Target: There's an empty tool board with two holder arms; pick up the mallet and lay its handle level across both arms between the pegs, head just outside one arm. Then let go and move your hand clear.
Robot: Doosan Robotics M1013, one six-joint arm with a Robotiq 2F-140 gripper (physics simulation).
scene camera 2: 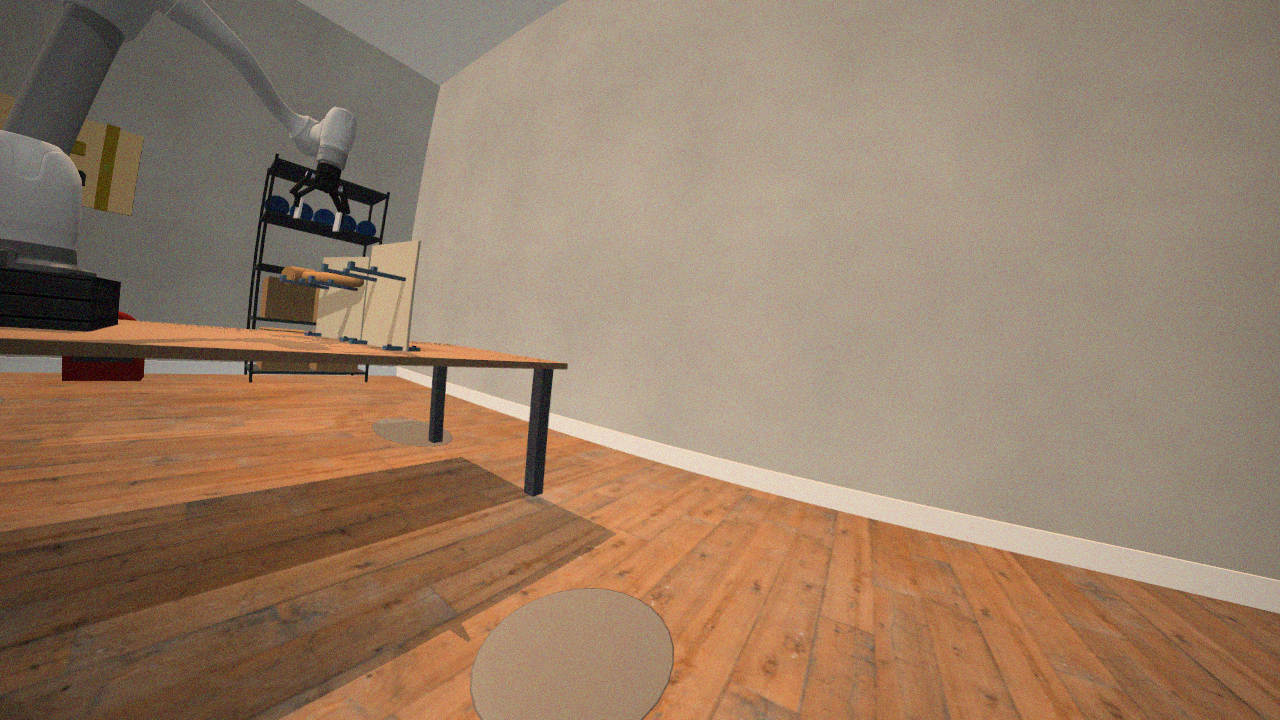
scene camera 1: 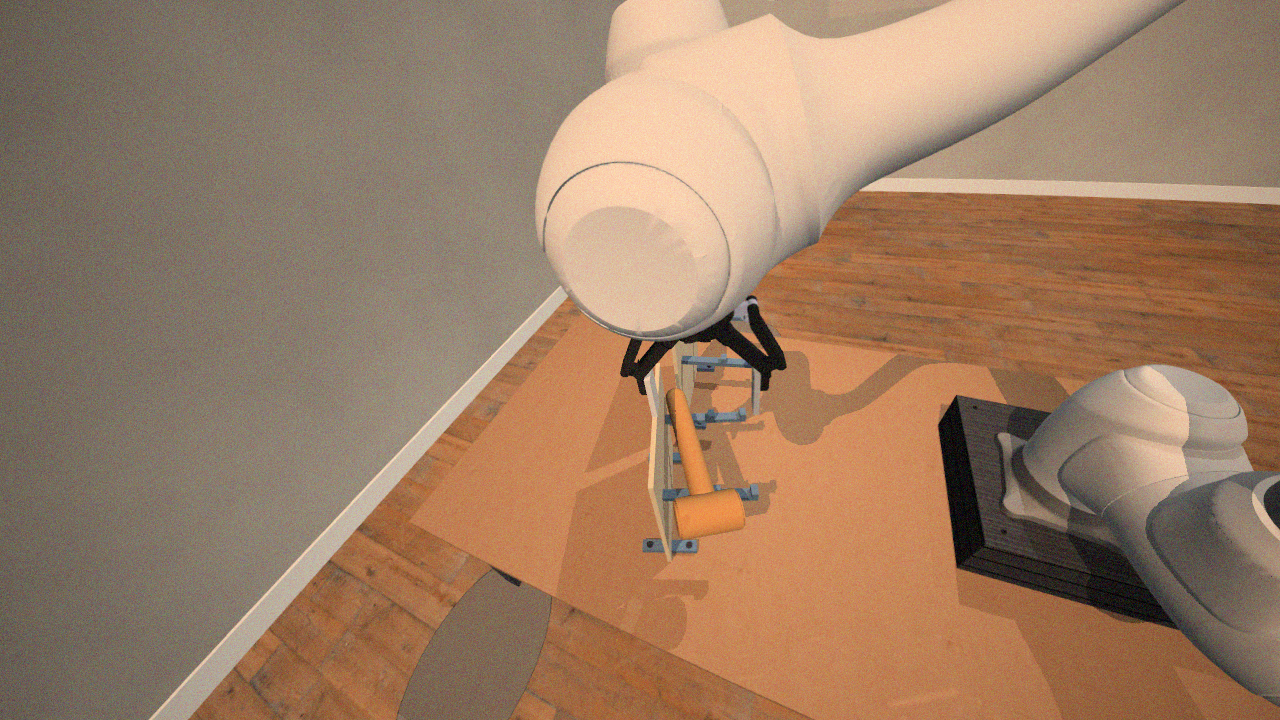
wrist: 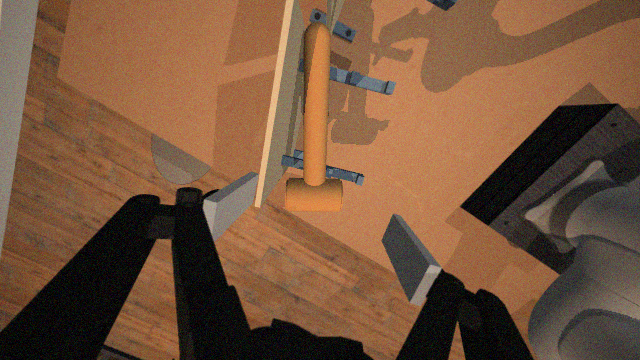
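Pixels of known places: gripper, fingertip midpoint: (scene camera 2: pixel 316 225) (scene camera 1: pixel 704 407) (wrist: pixel 322 208); arm's base, link origin: (scene camera 1: pixel 1056 489) (wrist: pixel 572 208).
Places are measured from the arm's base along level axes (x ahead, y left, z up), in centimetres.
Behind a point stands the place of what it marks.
The orange mallet (scene camera 1: pixel 689 443) @[z 12.3, x 59.4, y 24.6 cm] (scene camera 2: pixel 331 279) (wrist: pixel 316 110) @[z 12.3, x 61.1, y 22.2 cm] lies with its handle across two blue holder arms, the near arm (scene camera 1: pixel 750 491) @[z 9.2, x 47.2, y 27.3 cm] (wrist: pixel 345 174) @[z 8.1, x 49.4, y 27.7 cm] and the farther arm (scene camera 1: pixel 729 416) @[z 8.1, x 56.3, y 12.9 cm] (wrist: pixel 370 83) @[z 8.1, x 57.0, y 13.0 cm]. The handle looks about level, close to the pale tool board (scene camera 1: pixel 657 465) @[z 15.8, x 61.1, y 32.7 cm] (wrist: pixel 274 110) @[z 19.1, x 64.8, y 25.5 cm]. In the wrist view, pegs show to its right; contact on the arms is hard to see. The head sits just outside the near arm. My gripper (scene camera 1: pixel 703 389) @[z 28.6, x 54.4, y 28.3 cm] (scene camera 2: pixel 317 216) @[z 28.6, x 54.4, y 28.3 cm] (wrist: pixel 322 208) @[z 28.6, x 54.4, y 28.3 cm] is wide open and empty, above the mallet and apart from it.
Another pale board (scene camera 2: pixel 393 300) @[z 4.2, x 74.6, y -8.2 cm] with blue arms (scene camera 1: pixel 718 360) @[z 11.1, x 63.2, y 1.4 cm] (scene camera 2: pixel 386 274) @[z 10.8, x 70.3, y -15.1 cm] stands farther along the table (scene camera 1: pixel 850 555) @[z -10.4, x 28.4, y 21.6 cm] (scene camera 2: pixel 501 360) @[z -10.5, x 101.4, y -30.7 cm]. The robot's black base block (scene camera 1: pixel 971 501) @[z -1.5, x 12.4, y 7.2 cm] (scene camera 2: pixel 58 300) @[z -5.0, x 11.4, y -18.3 cm] is across from the boards. A black shelf rack (scene camera 2: pixel 385 214) stands behind.
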